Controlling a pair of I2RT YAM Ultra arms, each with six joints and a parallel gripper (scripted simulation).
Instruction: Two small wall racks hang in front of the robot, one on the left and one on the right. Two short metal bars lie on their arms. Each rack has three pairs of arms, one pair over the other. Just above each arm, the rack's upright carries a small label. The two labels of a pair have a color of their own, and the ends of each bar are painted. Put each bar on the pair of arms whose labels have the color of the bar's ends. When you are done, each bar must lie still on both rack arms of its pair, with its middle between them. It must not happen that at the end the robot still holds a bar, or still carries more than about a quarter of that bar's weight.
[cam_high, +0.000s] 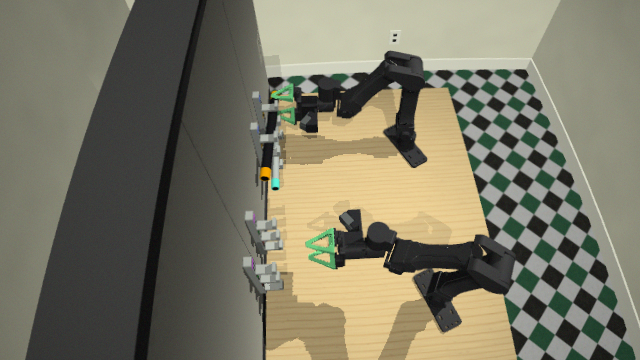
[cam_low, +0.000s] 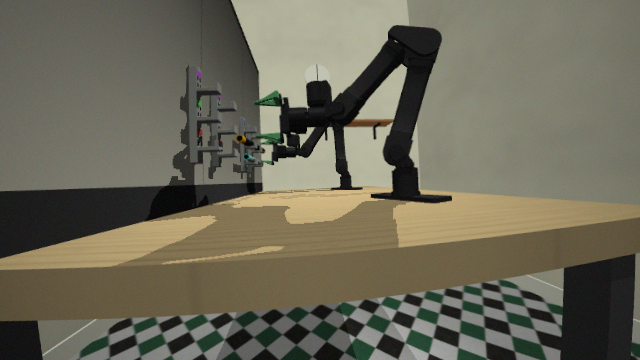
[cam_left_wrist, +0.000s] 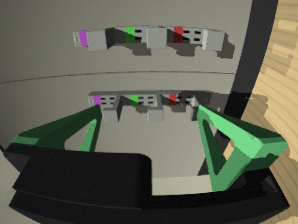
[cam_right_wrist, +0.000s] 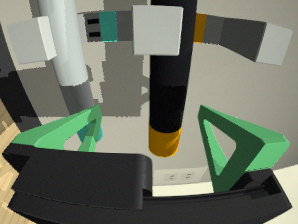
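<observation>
Now: right hand 130 mm to the right of the black bar, 10 mm below it and 10 mm short of it. From my right hand the other things lie so: pale bar: 130 mm to the left, 60 mm below, 10 mm ahead.
</observation>
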